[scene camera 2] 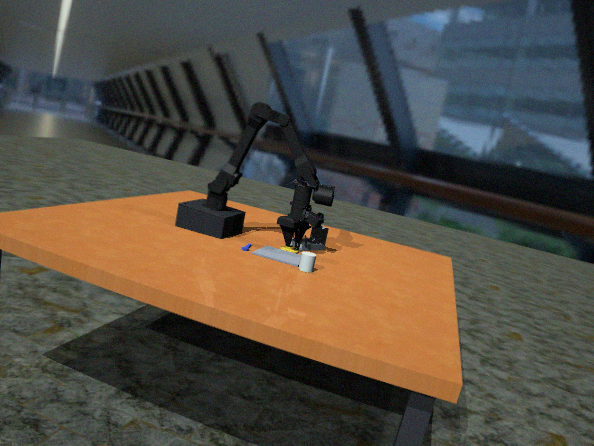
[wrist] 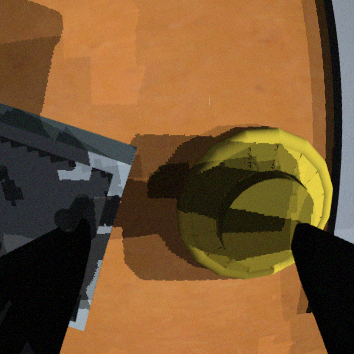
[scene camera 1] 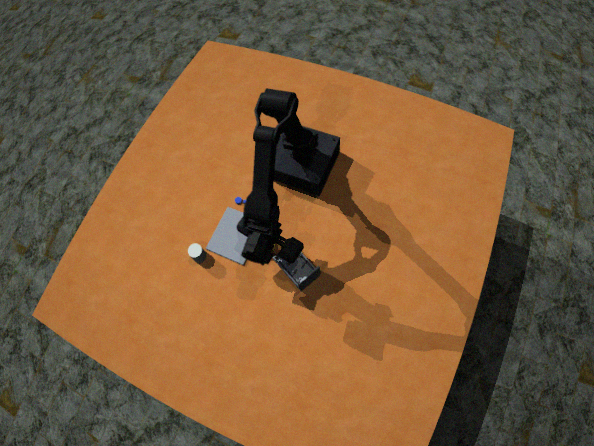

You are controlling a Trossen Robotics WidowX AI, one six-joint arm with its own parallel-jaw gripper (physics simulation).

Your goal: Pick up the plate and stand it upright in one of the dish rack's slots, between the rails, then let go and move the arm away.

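Note:
The yellow round plate point(scene camera 2: 289, 249) point(wrist: 255, 200) lies flat on the table, between the dish rack and a grey slab. The arm mostly hides it in scene camera 1. The dark grey dish rack point(scene camera 1: 310, 280) point(scene camera 2: 320, 236) point(wrist: 117, 150) stands beside it, its slots partly hidden by the arm and shadow. My gripper point(scene camera 2: 294, 246) point(wrist: 194, 235) points down, low over the plate, open with nothing between its fingers. In the wrist view the right fingertip overlaps the plate's lower right rim and the left one overlaps the rack. The fingers' exact height is unclear.
The flat grey slab point(scene camera 1: 227, 235) point(scene camera 2: 272, 254) point(wrist: 346, 125) lies close beside the plate. A white cylinder point(scene camera 1: 195, 251) point(scene camera 2: 307, 263) stands past its far corner. A small blue object point(scene camera 1: 238, 200) point(scene camera 2: 246, 247) lies near the slab, on the side of the arm's base point(scene camera 1: 305, 167) point(scene camera 2: 207, 219).

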